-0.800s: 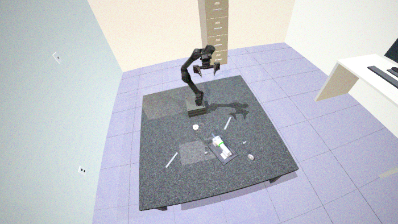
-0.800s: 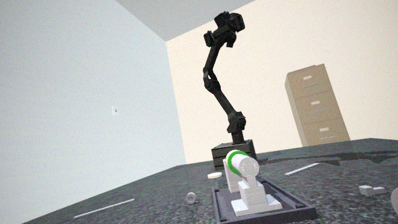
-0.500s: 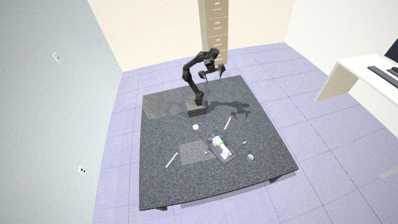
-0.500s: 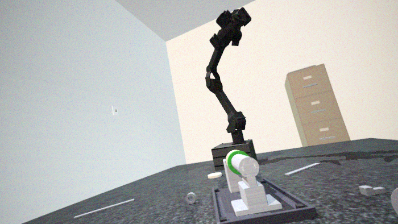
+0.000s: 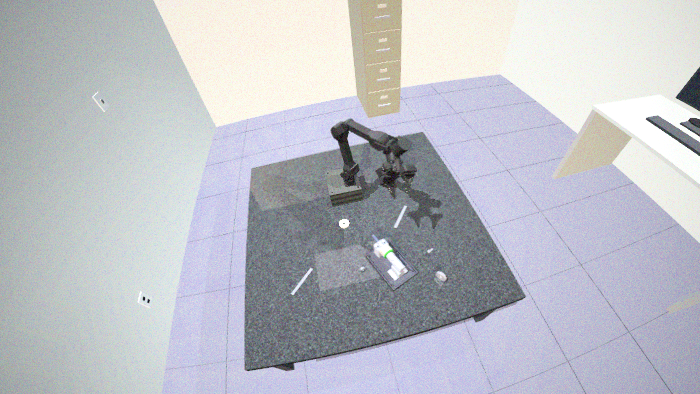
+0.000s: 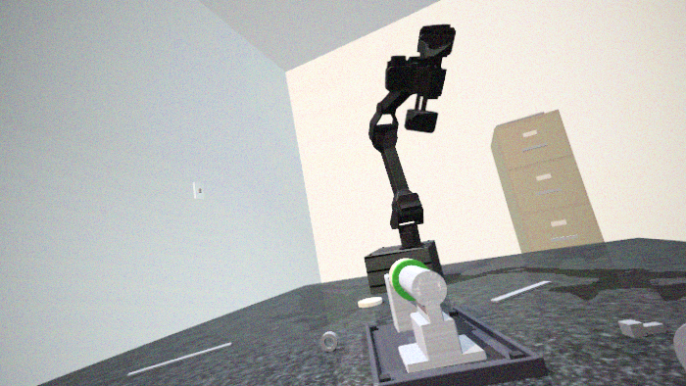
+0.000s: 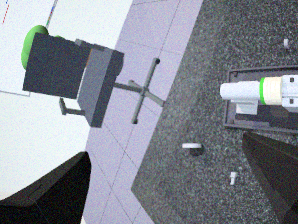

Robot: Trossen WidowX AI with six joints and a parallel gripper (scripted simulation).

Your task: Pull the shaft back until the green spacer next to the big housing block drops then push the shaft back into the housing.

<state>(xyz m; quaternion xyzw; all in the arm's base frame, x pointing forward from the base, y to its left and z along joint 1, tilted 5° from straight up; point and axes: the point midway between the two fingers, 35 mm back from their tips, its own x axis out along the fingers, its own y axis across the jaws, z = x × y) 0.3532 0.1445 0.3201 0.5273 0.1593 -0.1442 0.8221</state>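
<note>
The grey shaft is 50 mm ahead of my gripper tip, 90 mm to the right of it and 300 mm below it. From my gripper tip the other things lie so: bolt: 90 mm ahead, 140 mm to the left, 370 mm below; green spacer: 90 mm ahead, 80 mm to the right, 300 mm below.
</note>
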